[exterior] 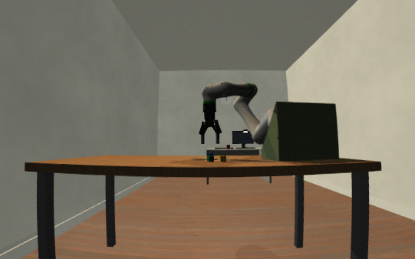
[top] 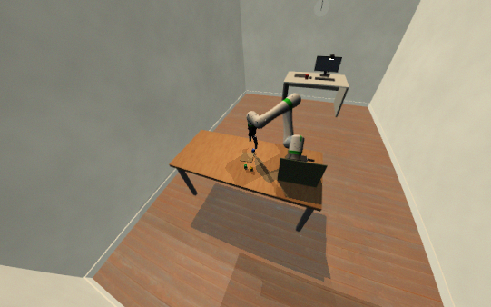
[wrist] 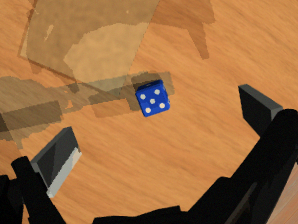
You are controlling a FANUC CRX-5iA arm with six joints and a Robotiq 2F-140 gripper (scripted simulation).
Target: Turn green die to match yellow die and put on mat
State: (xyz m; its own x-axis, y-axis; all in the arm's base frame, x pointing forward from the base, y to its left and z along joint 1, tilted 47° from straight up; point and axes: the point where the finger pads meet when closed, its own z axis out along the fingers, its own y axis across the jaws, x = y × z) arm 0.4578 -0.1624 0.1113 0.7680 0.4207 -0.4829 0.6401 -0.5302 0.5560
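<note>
Right now the blue die is 9 cm below my hand and 1 cm to the left of it. The rest, counted from my hand: yellow die: 28 cm to the left, 9 cm below, 4 cm behind; pale mat: 11 cm to the left, 10 cm below, 5 cm ahead; green die: 26 cm to the left, 9 cm below, 2 cm ahead.
</note>
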